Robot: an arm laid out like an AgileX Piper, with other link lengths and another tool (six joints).
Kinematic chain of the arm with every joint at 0, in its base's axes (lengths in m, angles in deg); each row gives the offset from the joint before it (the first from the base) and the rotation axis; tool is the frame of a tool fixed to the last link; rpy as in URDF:
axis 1: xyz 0 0 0.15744 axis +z
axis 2: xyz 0 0 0 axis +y
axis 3: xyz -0.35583 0 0.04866 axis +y
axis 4: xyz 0.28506 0 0.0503 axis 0.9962 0 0.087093
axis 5: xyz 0 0 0 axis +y
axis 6: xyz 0.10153 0 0.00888 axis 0.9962 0 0.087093
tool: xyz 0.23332 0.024 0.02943 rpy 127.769 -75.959 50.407
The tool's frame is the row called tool.
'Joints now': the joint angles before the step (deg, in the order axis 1, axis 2, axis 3, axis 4, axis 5, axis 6). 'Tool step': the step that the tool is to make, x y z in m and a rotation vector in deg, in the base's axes. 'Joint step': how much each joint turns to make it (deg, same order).
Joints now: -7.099, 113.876, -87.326, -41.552, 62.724, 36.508
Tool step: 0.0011, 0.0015, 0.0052, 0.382, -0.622, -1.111
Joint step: 0.117, 0.003, -1.213, 0.704, 1.129, 0.357
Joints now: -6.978, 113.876, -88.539, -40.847, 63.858, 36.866
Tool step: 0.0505, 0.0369, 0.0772, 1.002, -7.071, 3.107
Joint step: 3.477, -1.086, -12.451, 3.511, 5.096, -4.556
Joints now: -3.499, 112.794, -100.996, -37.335, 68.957, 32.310
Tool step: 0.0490, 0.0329, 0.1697, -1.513, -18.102, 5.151
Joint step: 3.152, -5.390, -15.335, 0.436, 0.813, -3.430
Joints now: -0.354, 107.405, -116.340, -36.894, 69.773, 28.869
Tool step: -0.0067, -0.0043, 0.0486, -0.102, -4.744, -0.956
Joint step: -0.104, -1.781, -4.025, -0.310, 1.326, -0.005
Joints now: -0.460, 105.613, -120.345, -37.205, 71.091, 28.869
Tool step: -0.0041, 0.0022, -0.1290, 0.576, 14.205, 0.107
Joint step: 0.002, 5.263, 8.958, 0.471, -0.010, 0.006
